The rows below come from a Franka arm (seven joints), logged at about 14 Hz.
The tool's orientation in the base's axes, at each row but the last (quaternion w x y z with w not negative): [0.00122 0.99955 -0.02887 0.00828]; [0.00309 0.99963 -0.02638 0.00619]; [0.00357 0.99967 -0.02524 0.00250]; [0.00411 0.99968 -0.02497 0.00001]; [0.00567 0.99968 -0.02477 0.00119]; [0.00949 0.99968 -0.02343 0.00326]
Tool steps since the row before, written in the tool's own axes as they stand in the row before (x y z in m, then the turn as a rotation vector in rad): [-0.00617 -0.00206 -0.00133 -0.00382 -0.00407 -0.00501]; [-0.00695 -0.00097 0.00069 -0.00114 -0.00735 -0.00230]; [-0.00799 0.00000 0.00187 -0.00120 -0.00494 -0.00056]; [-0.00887 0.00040 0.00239 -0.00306 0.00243 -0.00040]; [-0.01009 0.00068 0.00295 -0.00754 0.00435 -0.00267]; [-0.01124 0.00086 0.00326 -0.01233 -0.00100 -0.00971]
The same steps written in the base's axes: [-0.00606 0.00242 0.00122 -0.00366 0.00430 0.00494]; [-0.00688 0.00133 -0.00078 -0.00078 0.00741 0.00224]; [-0.00797 0.00039 -0.00191 -0.00095 0.00500 0.00052]; [-0.00888 0.00002 -0.00239 -0.00318 -0.00227 0.00042]; [-0.01011 -0.00021 -0.00297 -0.00775 -0.00394 0.00270]; [-0.01125 -0.00040 -0.00332 -0.01233 0.00176 0.00960]
